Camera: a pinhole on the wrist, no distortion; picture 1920 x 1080 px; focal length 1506.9 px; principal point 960.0 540.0 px. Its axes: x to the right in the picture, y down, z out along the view. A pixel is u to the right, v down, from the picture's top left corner.
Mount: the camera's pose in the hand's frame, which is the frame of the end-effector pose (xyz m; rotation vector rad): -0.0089 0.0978 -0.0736 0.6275 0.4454 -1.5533
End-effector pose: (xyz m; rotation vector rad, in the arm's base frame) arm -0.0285 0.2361 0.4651 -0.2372 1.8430 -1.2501
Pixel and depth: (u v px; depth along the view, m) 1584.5 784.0 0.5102
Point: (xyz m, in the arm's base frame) -0.0060 -0.0838 0.7627
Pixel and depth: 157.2 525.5 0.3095
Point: 0.2096 0.1021 0.4337
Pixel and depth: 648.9 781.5 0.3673
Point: 0.1402 0.0225 0.4965
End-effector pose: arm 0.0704 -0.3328 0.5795 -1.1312 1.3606 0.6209
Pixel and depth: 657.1 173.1 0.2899
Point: 0.1570 -0.1562 0.6682
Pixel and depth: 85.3 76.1 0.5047
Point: 0.2218 0.1641 0.7087
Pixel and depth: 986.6 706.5 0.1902
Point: 0.1224 -0.2750 0.5857
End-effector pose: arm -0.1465 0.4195 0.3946 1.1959 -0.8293 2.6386
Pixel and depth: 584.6 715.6 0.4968
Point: 0.1593 0.3144 0.6486
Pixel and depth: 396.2 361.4 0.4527
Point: 0.1965 0.2727 0.5331
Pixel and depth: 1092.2 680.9 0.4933
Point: 0.1381 0.4800 0.6351
